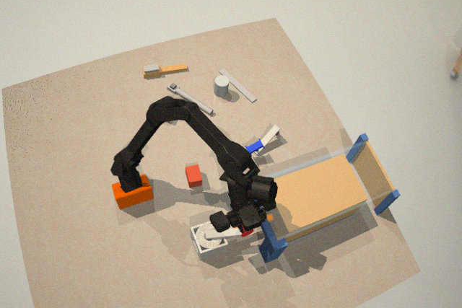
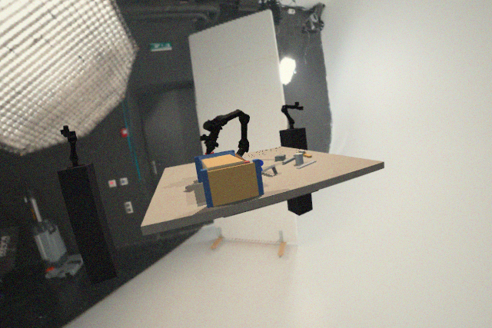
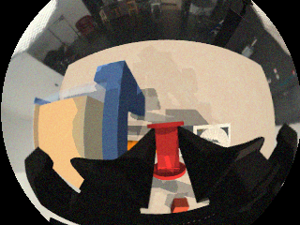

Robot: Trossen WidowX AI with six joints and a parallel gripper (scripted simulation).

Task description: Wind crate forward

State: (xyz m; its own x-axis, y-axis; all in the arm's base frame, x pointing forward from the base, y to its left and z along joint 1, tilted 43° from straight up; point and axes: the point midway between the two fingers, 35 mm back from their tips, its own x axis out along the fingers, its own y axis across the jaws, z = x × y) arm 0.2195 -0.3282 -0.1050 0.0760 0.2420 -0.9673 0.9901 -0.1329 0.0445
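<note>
Now: the red-knobbed winch handle 4 cm below my gripper tip, 3 cm to the left of it and 3 cm behind it. From my gripper tip the other things lie so: hand winch 12 cm below, 11 cm behind, 5 cm to the left; blue steel frame 7 cm ahead, 4 cm below, 3 cm to the left; red knob 2 cm to the left, 1 cm below.
</note>
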